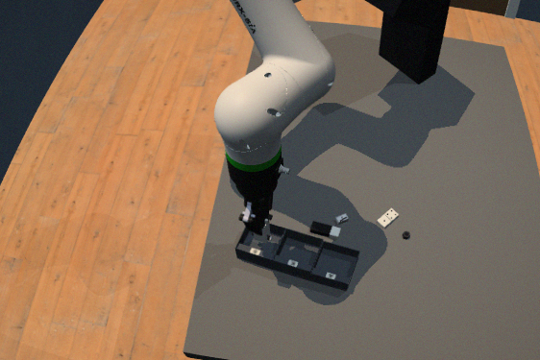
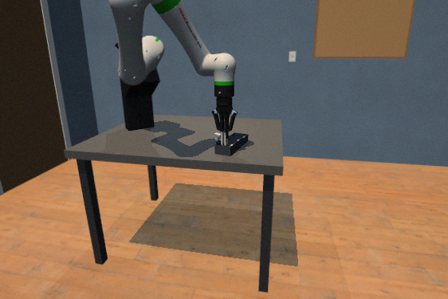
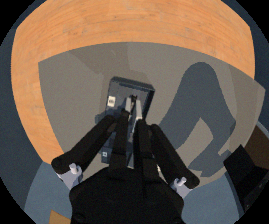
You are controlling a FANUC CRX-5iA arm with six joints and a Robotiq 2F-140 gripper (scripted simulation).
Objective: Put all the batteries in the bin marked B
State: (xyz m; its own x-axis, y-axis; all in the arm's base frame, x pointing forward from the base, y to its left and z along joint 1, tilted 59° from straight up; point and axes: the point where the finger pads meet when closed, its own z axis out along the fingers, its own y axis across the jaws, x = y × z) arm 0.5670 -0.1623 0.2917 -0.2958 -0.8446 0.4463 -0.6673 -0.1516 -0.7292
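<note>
The black bin is 40 mm ahead of my hand, 70 mm to the left of it and 50 mm below it. Round my hand: dark cylindrical battery: 30 mm below; grey piece: 50 mm behind, 180 mm to the left, 60 mm below; white domino: 40 mm behind, 290 mm to the left, 70 mm below.
</note>
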